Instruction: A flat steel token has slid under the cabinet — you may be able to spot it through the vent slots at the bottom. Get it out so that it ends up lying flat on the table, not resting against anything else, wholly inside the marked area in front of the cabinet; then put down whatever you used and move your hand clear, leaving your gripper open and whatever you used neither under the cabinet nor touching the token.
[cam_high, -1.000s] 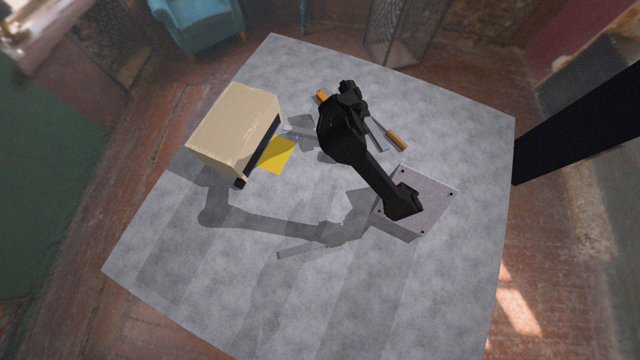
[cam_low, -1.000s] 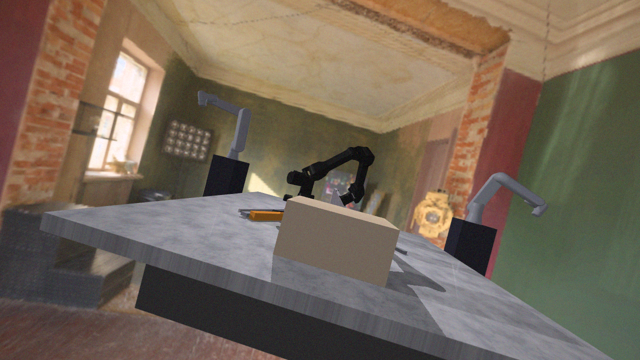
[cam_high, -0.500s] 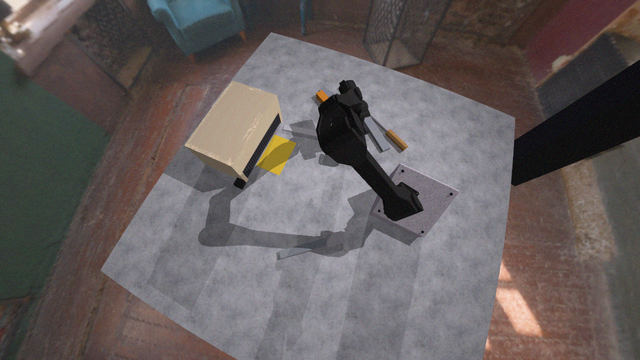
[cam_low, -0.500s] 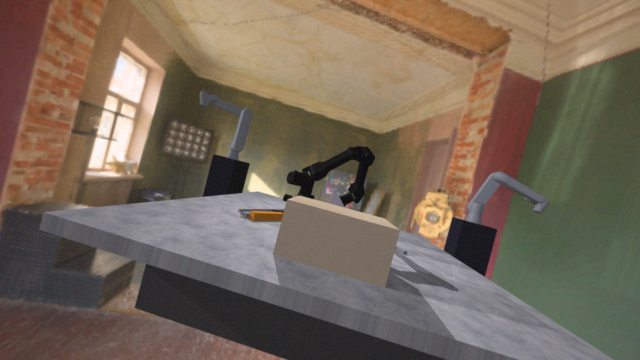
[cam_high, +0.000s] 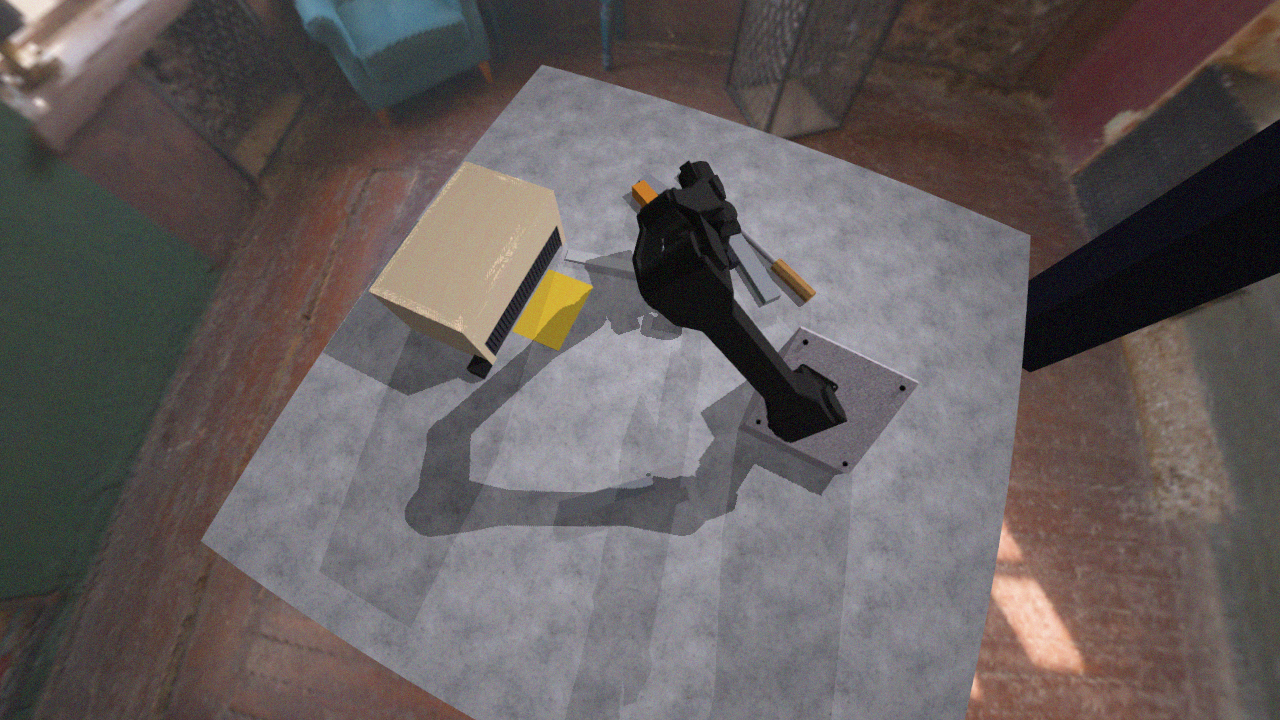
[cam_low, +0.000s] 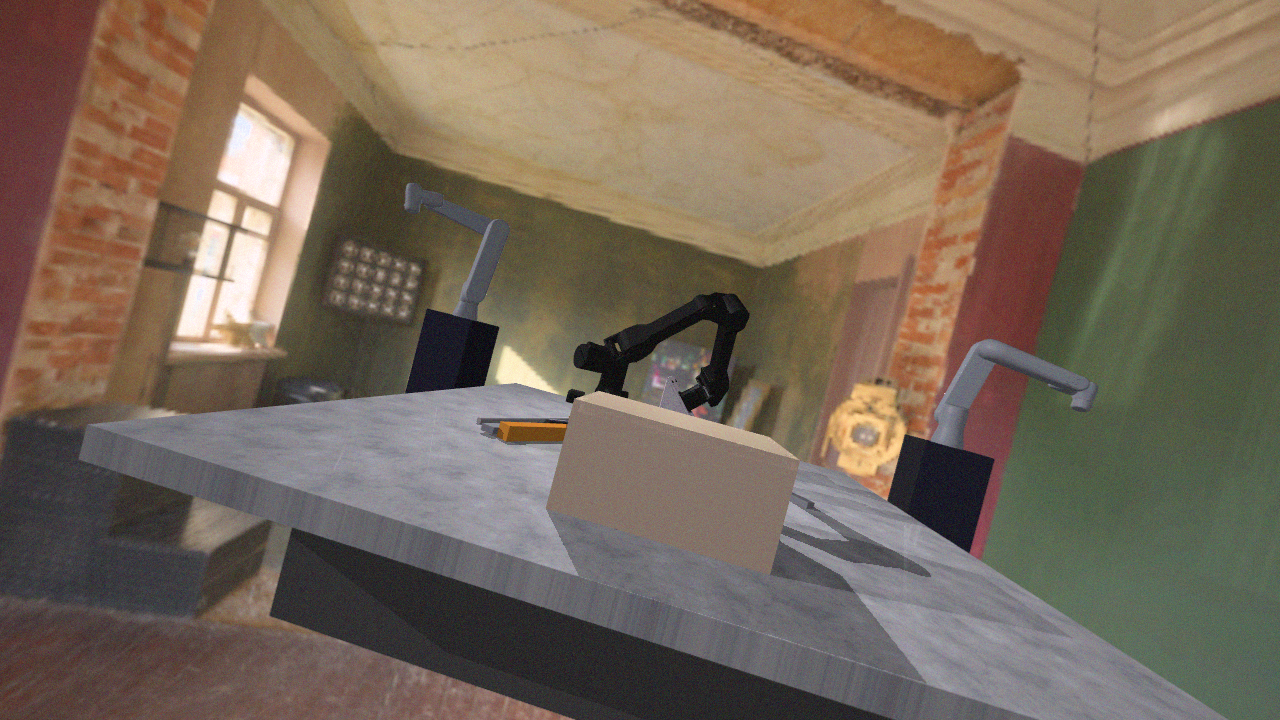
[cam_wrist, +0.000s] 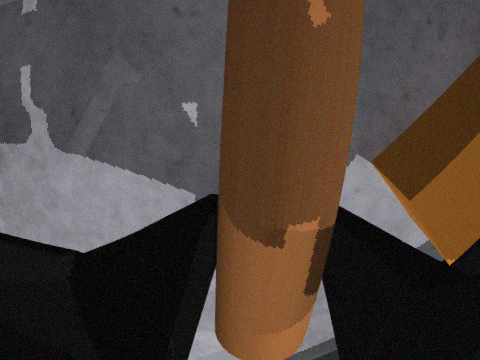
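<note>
Now: gripper tip 8 cm past the grey bar and 8 cm to the left of it. Also, from my gripper tip: flat grey token: 31 cm ahead, 18 cm to the left; orange bar: 12 cm ahead, 8 cm to the right, 1 cm above; black-handled tool: 3 cm ahead, 11 cm to the right.
</note>
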